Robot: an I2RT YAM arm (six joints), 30 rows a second.
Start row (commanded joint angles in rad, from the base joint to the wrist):
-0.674, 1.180, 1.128, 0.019, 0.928, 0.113
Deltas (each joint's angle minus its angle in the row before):
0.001, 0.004, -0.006, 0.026, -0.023, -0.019
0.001, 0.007, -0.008, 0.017, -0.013, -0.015
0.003, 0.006, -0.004, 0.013, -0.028, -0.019
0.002, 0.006, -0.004, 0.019, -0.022, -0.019
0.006, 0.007, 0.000, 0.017, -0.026, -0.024
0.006, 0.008, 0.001, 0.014, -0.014, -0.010
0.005, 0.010, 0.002, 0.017, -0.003, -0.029
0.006, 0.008, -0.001, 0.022, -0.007, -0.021
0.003, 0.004, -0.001, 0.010, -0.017, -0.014
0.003, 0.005, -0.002, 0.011, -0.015, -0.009
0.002, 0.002, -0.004, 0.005, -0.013, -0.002
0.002, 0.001, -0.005, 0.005, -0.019, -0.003
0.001, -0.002, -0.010, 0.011, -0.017, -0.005
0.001, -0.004, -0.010, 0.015, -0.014, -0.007
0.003, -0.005, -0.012, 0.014, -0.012, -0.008
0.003, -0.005, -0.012, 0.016, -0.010, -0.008
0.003, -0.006, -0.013, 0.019, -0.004, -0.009
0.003, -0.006, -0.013, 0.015, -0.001, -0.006
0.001, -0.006, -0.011, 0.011, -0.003, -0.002
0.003, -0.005, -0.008, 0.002, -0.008, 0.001
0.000, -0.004, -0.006, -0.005, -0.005, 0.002
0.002, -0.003, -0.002, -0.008, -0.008, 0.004
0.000, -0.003, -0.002, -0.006, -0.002, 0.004
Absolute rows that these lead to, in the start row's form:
-0.673, 1.184, 1.122, 0.045, 0.905, 0.094
-0.672, 1.191, 1.114, 0.062, 0.892, 0.079
-0.669, 1.197, 1.110, 0.075, 0.864, 0.060
-0.667, 1.203, 1.106, 0.094, 0.842, 0.041
-0.661, 1.210, 1.106, 0.111, 0.816, 0.017
-0.655, 1.218, 1.107, 0.125, 0.802, 0.007
-0.650, 1.228, 1.109, 0.142, 0.799, -0.022
-0.644, 1.236, 1.108, 0.164, 0.792, -0.043
-0.641, 1.240, 1.107, 0.174, 0.775, -0.057
-0.638, 1.245, 1.105, 0.185, 0.760, -0.066
-0.636, 1.247, 1.101, 0.190, 0.747, -0.068
-0.634, 1.248, 1.096, 0.195, 0.728, -0.071
-0.633, 1.246, 1.086, 0.206, 0.711, -0.076
-0.632, 1.242, 1.076, 0.221, 0.697, -0.083
-0.629, 1.237, 1.064, 0.235, 0.685, -0.091
-0.626, 1.232, 1.052, 0.251, 0.675, -0.099
-0.623, 1.226, 1.039, 0.270, 0.671, -0.108
-0.620, 1.220, 1.026, 0.285, 0.670, -0.114
-0.619, 1.214, 1.015, 0.296, 0.667, -0.116
-0.616, 1.209, 1.007, 0.298, 0.659, -0.115
-0.616, 1.205, 1.001, 0.293, 0.654, -0.113
-0.614, 1.202, 0.999, 0.285, 0.646, -0.109
-0.614, 1.199, 0.997, 0.279, 0.644, -0.105

